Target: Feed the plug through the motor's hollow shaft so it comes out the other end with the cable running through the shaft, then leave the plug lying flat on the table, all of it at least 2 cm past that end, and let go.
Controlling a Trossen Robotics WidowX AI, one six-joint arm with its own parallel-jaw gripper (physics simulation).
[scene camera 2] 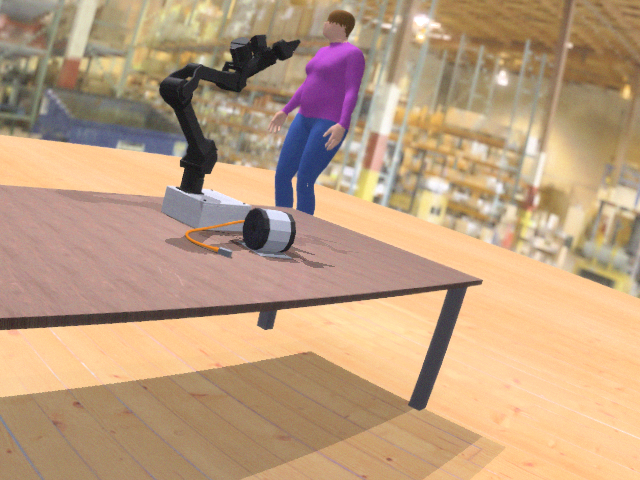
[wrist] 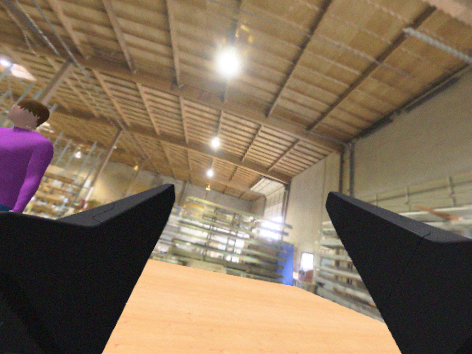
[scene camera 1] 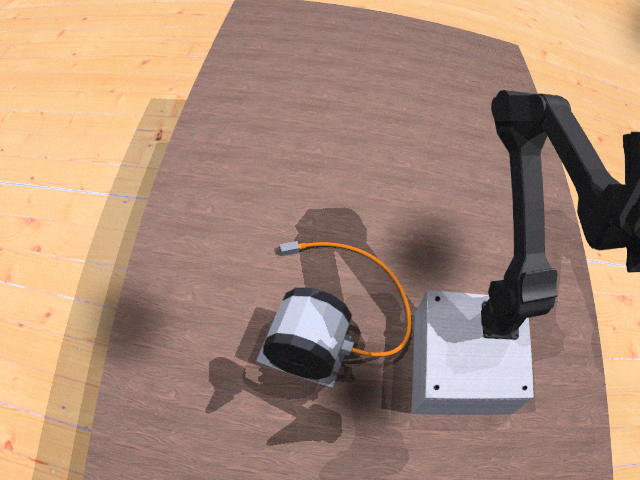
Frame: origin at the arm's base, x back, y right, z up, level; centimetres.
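Seen in the pictures: gripper, fingertip midpoint: [scene camera 2: 293, 43] [wrist: 251, 195]; arm's base, link origin: [scene camera 2: 189, 191] [scene camera 1: 500, 321].
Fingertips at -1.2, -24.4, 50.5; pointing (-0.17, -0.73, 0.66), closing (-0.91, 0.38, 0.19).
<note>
Pixels of each thing's top centre, then the offset from my fingertips to it, as dx, dy, dz. "*": a spot on its surface instead. Level surfaces: height alone.
- grey plug, top centre: [scene camera 1: 289, 246] [scene camera 2: 225, 249] -32.6, +38.1, -56.9
- small grey connector, surface spot: [scene camera 1: 346, 346] * -22.9, +18.9, -52.2
- motor, surface spot: [scene camera 1: 309, 330] * -28.5, +18.7, -48.1
- brown table, surface height: dz -58.3
The grey plug [scene camera 1: 288, 248] [scene camera 2: 224, 252] lies on the table, apart from the motor. The orange cable [scene camera 1: 394, 281] [scene camera 2: 200, 244] curves from the plug to a small grey connector [scene camera 1: 346, 346] on the motor's side; it runs outside the motor. The motor [scene camera 1: 309, 330] [scene camera 2: 279, 231], a light grey drum with black end rings, lies on its side on a flat plate, its axis roughly level. The shaft's bore is too dark to make out. My gripper [wrist: 251, 195] [scene camera 2: 298, 43] is open and empty, raised high above the table and pointing away from the plug; scene camera 1 does not show its fingers.
The arm stands on a light grey base block [scene camera 1: 480, 369] [scene camera 2: 178, 209], beside the motor on the cable's side. The brown table [scene camera 1: 310, 129] [scene camera 2: 103, 273] carries them all. A person in a purple top [scene camera 2: 333, 77] [wrist: 20, 155] stands beyond the table.
</note>
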